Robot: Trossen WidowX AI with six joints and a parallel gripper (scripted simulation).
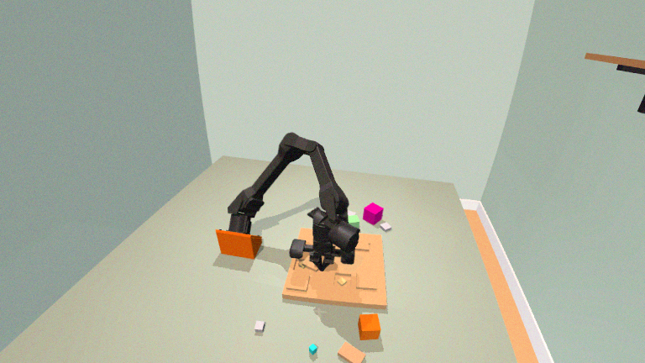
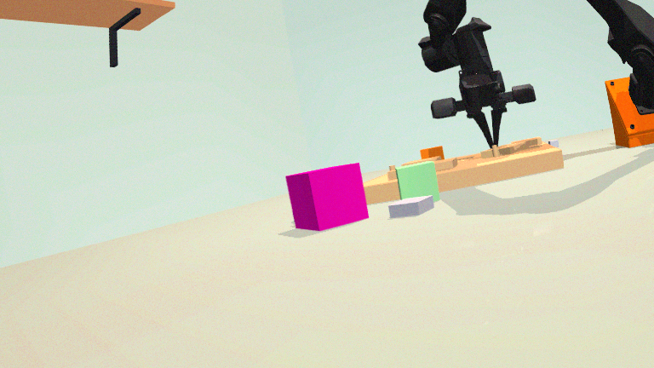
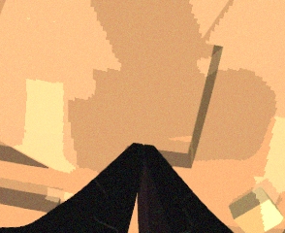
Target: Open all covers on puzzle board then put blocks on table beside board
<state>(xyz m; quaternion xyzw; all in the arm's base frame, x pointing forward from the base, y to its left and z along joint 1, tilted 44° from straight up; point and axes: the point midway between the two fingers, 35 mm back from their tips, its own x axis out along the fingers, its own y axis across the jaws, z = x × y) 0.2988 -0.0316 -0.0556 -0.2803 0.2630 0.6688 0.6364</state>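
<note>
The tan puzzle board is 40 mm ahead of my gripper tip and 30 mm to the left of it. The rest, counted from my gripper tip: cyan block (250 mm to the right, 20 mm ahead, 10 mm below); then orange cube (170 mm to the right, 150 mm ahead); then green block (250 mm to the left, 80 mm ahead).
</note>
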